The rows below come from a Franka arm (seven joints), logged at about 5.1 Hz.
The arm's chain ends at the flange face. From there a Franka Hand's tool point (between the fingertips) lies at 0.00 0.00 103.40 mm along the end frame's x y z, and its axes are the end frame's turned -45 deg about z.
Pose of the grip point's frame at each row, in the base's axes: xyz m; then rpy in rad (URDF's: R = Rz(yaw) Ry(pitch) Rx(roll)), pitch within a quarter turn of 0, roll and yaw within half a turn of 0:
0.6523 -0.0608 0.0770 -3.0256 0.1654 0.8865
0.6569 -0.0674 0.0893 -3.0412 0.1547 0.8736
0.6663 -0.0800 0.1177 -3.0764 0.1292 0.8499
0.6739 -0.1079 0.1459 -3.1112 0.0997 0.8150
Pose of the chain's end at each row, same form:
0.6723 -0.0553 0.1783 3.1052 0.1984 0.0878
0.6750 -0.0619 0.1910 3.1020 0.1799 0.0768
0.6801 -0.0745 0.2200 3.0957 0.1372 0.0571
0.6832 -0.1026 0.2487 3.0924 0.0919 0.0258

